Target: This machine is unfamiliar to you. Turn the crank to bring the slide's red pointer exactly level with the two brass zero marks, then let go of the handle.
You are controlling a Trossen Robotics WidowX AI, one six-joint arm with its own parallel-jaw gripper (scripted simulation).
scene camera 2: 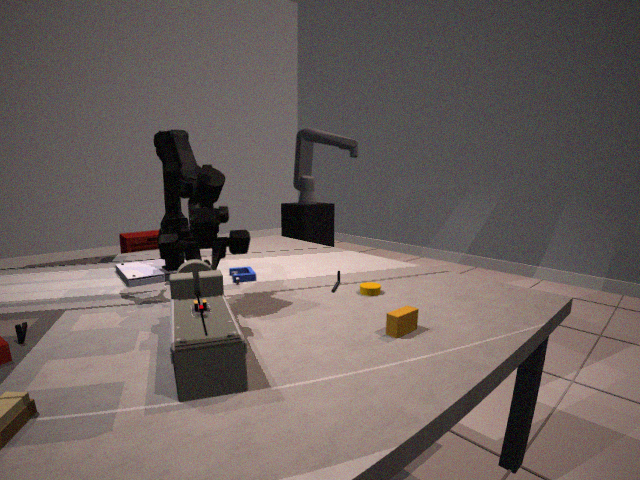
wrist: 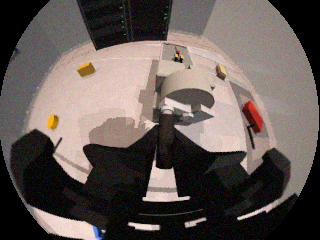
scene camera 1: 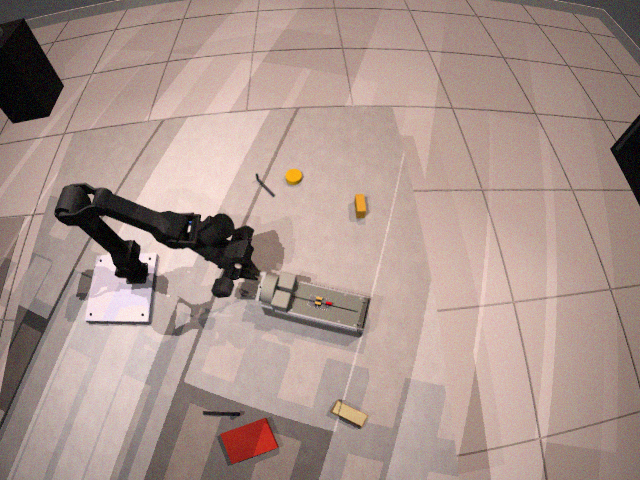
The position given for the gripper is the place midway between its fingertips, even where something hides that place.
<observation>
In view: the gripper (scene camera 2: pixel 208 279) and a dark crank handle (wrist: pixel 165 144).
The gripper is seen too in the wrist view (wrist: pixel 163 128) and in scene camera 1 (scene camera 1: pixel 258 276).
</observation>
